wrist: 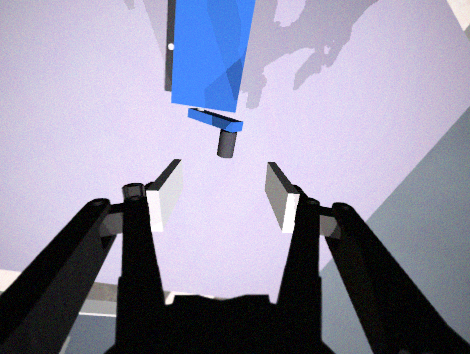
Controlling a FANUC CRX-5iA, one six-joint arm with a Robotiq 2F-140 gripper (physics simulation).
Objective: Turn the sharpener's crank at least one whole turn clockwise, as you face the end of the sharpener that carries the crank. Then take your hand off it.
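Frame: origin at the arm's base, x down, y back, z left, level; metres.
Seen in the pictures: gripper, fingertip midpoint: point(224, 175).
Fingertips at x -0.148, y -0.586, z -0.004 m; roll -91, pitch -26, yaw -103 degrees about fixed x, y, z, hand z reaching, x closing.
Offsets run from my fingertips to a thing's top centre. "pt": to the spot under its first point. Level surfaces: height alone.
The sharpener {pt dx +0.072, dy +0.049, dz +0.093 m} point(212, 55) is a blue box at the top of the wrist view, with a dark strip along its left side. Its crank arm point(215, 120) is a blue bar just off the near end of the box, slanting down to the right. A dark grey cylindrical crank handle {pt dx +0.067, dy -0.010, dz +0.014 m} point(226, 144) sticks out from the right end of the bar towards my gripper. My gripper point(224, 175) is open and empty, its two pads wide apart. The handle's tip lies a little beyond the pads, between their lines and clear of both.
The sharpener is over a pale lilac surface {dx +0.200 m} point(90, 140), with grey shadows at the upper right. A grey-blue area point(425, 200) lies beyond the surface's slanting edge at the right. A pale and grey edge strip crosses the lower left, partly behind my gripper.
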